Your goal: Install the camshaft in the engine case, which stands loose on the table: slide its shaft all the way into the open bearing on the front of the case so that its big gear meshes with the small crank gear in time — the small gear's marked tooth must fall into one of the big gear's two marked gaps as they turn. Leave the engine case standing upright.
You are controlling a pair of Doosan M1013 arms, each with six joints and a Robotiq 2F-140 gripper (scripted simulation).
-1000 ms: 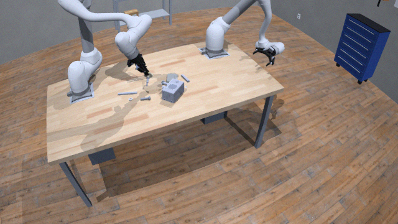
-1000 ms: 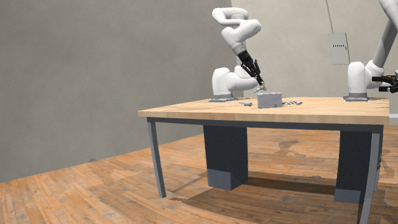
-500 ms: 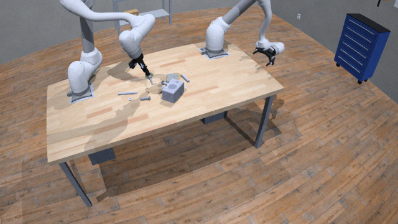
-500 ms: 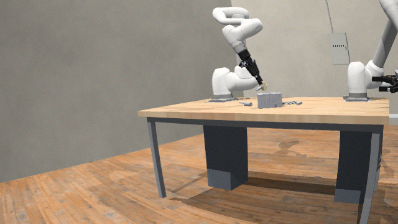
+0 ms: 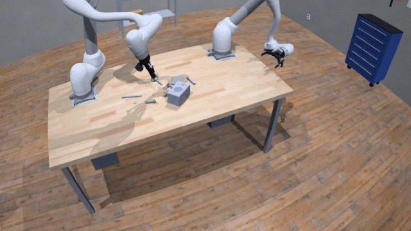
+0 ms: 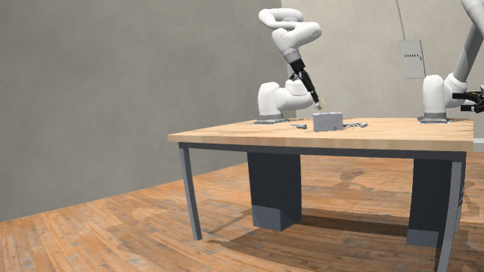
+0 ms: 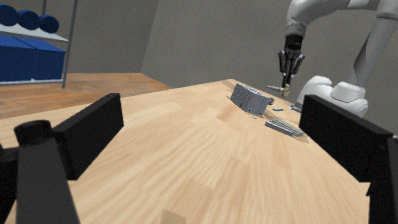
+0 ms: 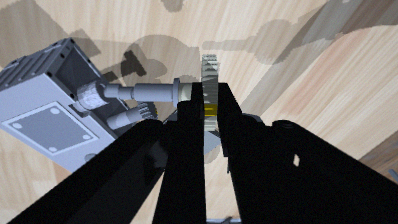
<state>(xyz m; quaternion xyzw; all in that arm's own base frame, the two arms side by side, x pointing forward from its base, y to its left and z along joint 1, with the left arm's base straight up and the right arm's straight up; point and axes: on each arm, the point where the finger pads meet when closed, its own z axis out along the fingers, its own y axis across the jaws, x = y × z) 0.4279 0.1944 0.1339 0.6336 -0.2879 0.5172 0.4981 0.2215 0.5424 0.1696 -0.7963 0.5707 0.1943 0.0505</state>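
Note:
Now: right hand 110 mm above the small crank gear, 100 mm to the right of it and 30 mm short of it. From my right hand the other things lie so: bolt-like part 160 mm below, 80 mm ahead, 50 mm to the right; long rod 160 mm to the right, 160 mm below, 50 mm behind; small ring 170 mm below, 160 mm to the right, 20 mm ahead.

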